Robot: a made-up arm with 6 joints. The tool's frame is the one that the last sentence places.
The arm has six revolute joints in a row. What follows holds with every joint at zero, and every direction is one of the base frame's.
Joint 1 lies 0.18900 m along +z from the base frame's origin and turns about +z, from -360.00 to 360.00 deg.
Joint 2 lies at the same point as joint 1 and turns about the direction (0, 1, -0.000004), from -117.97 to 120.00 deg.
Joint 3 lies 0.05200 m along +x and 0.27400 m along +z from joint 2 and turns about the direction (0, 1, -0.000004), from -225.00 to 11.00 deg.
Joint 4 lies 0.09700 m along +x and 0.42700 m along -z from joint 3 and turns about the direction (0, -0.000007, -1), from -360.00 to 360.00 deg.
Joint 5 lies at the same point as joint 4 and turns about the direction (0, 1, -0.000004), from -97.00 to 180.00 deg.
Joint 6 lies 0.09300 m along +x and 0.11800 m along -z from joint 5 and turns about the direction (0, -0.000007, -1), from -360.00 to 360.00 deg.
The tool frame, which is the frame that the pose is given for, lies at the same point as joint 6; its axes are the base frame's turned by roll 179.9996, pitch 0.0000 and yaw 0.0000 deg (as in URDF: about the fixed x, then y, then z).
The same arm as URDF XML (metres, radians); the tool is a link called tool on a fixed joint. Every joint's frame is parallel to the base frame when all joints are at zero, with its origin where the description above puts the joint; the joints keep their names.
<robot name="arm">
<link name="base_link"/>
<link name="link1"/>
<link name="link2"/>
<link name="link3"/>
<link name="link4"/>
<link name="link5"/>
<link name="link6"/>
<link name="tool"/>
<joint name="joint 1" type="revolute"><parent link="base_link"/><child link="link1"/><origin xyz="0 0 0.189"/><axis xyz="0 0 1"/><limit lower="-6.2832" upper="6.2832"/></joint>
<joint name="joint 2" type="revolute"><parent link="link1"/><child link="link2"/><origin xyz="0 0 0"/><axis xyz="0 1 0"/><limit lower="-2.059" upper="2.0944"/></joint>
<joint name="joint 3" type="revolute"><parent link="link2"/><child link="link3"/><origin xyz="0.052 0 0.274"/><axis xyz="0 1 0"/><limit lower="-3.927" upper="0.192"/></joint>
<joint name="joint 4" type="revolute"><parent link="link3"/><child link="link4"/><origin xyz="0.097 0 -0.427"/><axis xyz="0 0 -1"/><limit lower="-6.2832" upper="6.2832"/></joint>
<joint name="joint 5" type="revolute"><parent link="link4"/><child link="link5"/><origin xyz="0 0 0"/><axis xyz="0 1 0"/><limit lower="-1.693" upper="3.1416"/></joint>
<joint name="joint 6" type="revolute"><parent link="link5"/><child link="link6"/><origin xyz="0.093 0 -0.118"/><axis xyz="0 0 -1"/><limit lower="-6.2832" upper="6.2832"/></joint>
<joint name="tool_fixed" type="fixed"><parent link="link6"/><child link="tool"/><origin xyz="0 0 0" rpy="3.1416 0 0"/></joint>
</robot>

